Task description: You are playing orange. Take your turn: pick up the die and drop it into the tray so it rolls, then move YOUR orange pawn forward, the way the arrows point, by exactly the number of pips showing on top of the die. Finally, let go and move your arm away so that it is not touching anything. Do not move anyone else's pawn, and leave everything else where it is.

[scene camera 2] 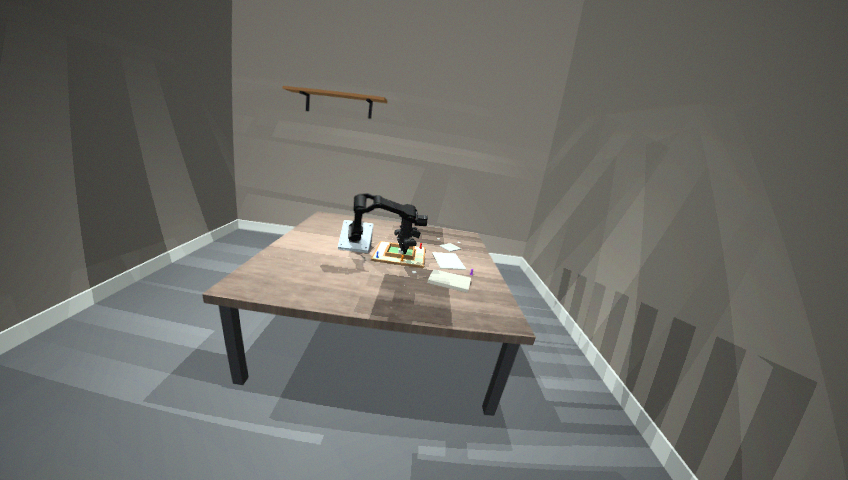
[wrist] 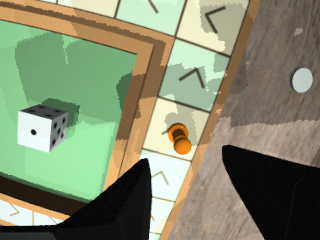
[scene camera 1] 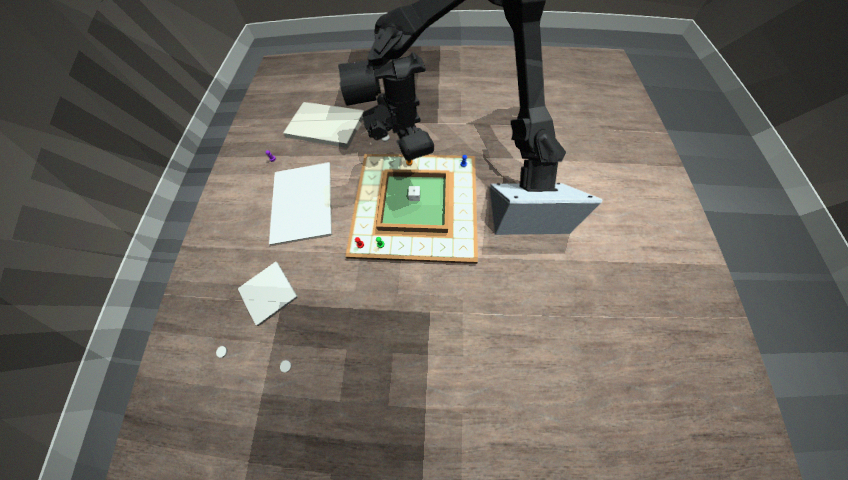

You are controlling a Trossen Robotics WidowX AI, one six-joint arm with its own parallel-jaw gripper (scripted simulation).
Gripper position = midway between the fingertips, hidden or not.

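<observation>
White die (wrist: 41,127) in sight. My gripper (scene camera 1: 407,150), (wrist: 186,159) visible.
</observation>
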